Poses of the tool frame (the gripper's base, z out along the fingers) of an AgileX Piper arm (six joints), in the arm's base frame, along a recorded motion.
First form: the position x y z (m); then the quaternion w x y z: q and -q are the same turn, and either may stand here.
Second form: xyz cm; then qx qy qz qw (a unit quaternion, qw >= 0). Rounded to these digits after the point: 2 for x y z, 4 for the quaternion.
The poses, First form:
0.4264 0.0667 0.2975 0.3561 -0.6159 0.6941 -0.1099
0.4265 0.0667 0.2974 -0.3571 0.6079 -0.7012 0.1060
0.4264 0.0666 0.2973 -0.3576 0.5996 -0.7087 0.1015
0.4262 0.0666 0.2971 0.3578 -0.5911 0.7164 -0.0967
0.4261 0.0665 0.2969 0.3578 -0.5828 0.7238 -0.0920
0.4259 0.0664 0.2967 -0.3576 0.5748 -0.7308 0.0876
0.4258 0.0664 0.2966 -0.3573 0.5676 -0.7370 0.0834
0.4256 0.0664 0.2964 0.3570 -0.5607 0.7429 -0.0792
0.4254 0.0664 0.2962 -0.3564 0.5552 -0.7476 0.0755
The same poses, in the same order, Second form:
42.64 6.67 29.75 -0.6159 0.6941 -0.1099 0.3561
42.65 6.67 29.74 -0.6079 0.7012 -0.1060 0.3571
42.64 6.66 29.73 -0.5996 0.7087 -0.1015 0.3576
42.62 6.66 29.71 -0.5911 0.7164 -0.0967 0.3578
42.61 6.65 29.69 -0.5828 0.7238 -0.0920 0.3578
42.59 6.64 29.67 -0.5748 0.7308 -0.0876 0.3576
42.58 6.64 29.66 -0.5676 0.7370 -0.0834 0.3573
42.56 6.64 29.64 -0.5607 0.7429 -0.0792 0.3570
42.54 6.64 29.62 -0.5552 0.7476 -0.0755 0.3564

